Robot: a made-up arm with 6 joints. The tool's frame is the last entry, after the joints.
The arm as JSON. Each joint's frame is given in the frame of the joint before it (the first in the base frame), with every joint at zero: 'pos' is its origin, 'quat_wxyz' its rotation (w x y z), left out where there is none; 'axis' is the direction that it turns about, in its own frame. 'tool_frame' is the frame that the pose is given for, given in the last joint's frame.
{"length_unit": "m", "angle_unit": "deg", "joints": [
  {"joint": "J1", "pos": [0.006, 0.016, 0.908], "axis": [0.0, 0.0, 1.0]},
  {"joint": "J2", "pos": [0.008, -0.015, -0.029], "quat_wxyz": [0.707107, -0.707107, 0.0, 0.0], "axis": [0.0, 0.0, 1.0]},
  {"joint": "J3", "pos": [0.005, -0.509, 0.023], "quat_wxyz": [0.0, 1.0, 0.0, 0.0], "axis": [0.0, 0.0, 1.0]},
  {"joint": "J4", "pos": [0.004, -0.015, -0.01], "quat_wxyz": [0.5, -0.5, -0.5, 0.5], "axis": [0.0, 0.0, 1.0]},
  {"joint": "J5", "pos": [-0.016, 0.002, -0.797], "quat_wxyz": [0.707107, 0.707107, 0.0, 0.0], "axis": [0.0, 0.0, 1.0]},
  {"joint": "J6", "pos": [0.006, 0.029, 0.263], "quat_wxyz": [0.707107, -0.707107, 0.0, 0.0], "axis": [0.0, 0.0, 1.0]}
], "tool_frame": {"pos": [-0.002, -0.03, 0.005], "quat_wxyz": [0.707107, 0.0, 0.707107, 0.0]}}
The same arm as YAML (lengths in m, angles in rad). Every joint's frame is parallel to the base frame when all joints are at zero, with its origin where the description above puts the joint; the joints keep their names.
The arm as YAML. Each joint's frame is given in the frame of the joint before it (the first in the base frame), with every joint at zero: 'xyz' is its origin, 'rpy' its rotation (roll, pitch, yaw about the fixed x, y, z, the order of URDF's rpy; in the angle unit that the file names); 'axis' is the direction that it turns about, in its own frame. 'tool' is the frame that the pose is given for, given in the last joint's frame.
units:
  length: m
  angle: rad
joints:
  - name: J1
    type: revolute
    origin:
      xyz: [0.006, 0.016, 0.908]
      rpy: [0.0, 0.0, 0.0]
    axis: [0.0, 0.0, 1.0]
  - name: J2
    type: revolute
    origin:
      xyz: [0.008, -0.015, -0.029]
      rpy: [0.0, 0.0, 0.0]
    axis: [0.0, 1.0, 0.0]
  - name: J3
    type: revolute
    origin:
      xyz: [0.005, 0.023, 0.509]
      rpy: [0.0, 0.0, 0.0]
    axis: [0.0, -1.0, 0.0]
  - name: J4
    type: revolute
    origin:
      xyz: [0.004, 0.01, -0.015]
      rpy: [0.0, 0.0, 0.0]
    axis: [-1.0, 0.0, 0.0]
  - name: J5
    type: revolute
    origin:
      xyz: [0.797, 0.002, -0.016]
      rpy: [0.0, 0.0, 0.0]
    axis: [0.0, -1.0, 0.0]
  - name: J6
    type: revolute
    origin:
      xyz: [-0.029, -0.263, 0.006]
      rpy: [0.0, 0.0, 0.0]
    axis: [-1.0, 0.0, 0.0]
tool:
  origin:
    xyz: [-0.005, -0.03, -0.002]
    rpy: [0.0, 0.0, 0.0]

